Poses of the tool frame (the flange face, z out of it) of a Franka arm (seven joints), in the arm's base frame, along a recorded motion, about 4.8 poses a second.
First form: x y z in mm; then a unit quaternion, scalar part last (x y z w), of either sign.
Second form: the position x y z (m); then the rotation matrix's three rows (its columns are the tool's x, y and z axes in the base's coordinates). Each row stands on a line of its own. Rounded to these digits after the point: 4 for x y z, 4 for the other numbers.
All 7 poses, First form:
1: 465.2 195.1 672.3 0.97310 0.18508 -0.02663 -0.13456
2: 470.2 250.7 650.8 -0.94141 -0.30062 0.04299 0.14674
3: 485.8 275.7 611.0 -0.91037 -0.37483 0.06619 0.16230
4: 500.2 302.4 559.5 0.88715 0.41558 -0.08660 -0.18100
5: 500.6 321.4 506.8 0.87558 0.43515 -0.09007 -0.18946
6: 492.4 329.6 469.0 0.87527 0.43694 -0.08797 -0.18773
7: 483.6 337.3 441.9 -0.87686 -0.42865 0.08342 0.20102
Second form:
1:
0.4652 0.1951 0.6723
0.9301 0.3530 -0.1016
0.3674 -0.8953 0.2520
-0.0020 -0.2717 -0.9624

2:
0.4702 0.2507 0.6508
0.8156 0.5534 -0.1692
0.5786 -0.7762 0.2504
0.0073 -0.3021 -0.9532

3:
0.4858 0.2757 0.6110
0.7102 0.6610 -0.2422
0.7040 -0.6663 0.2459
0.0012 -0.3451 -0.9386

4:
0.5002 0.3024 0.5595
0.6396 0.7060 -0.3041
0.7687 -0.5891 0.2492
-0.0032 -0.3931 -0.9195

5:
0.5006 0.3214 0.5068
0.6051 0.7279 -0.3226
0.7961 -0.5495 0.2534
0.0072 -0.4102 -0.9120

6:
0.4924 0.3296 0.4690
0.6027 0.7319 -0.3180
0.7979 -0.5477 0.2518
0.0101 -0.4055 -0.9140

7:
0.4836 0.3373 0.4419
0.6186 0.7182 -0.3186
0.7853 -0.5517 0.2810
0.0260 -0.4241 -0.9053

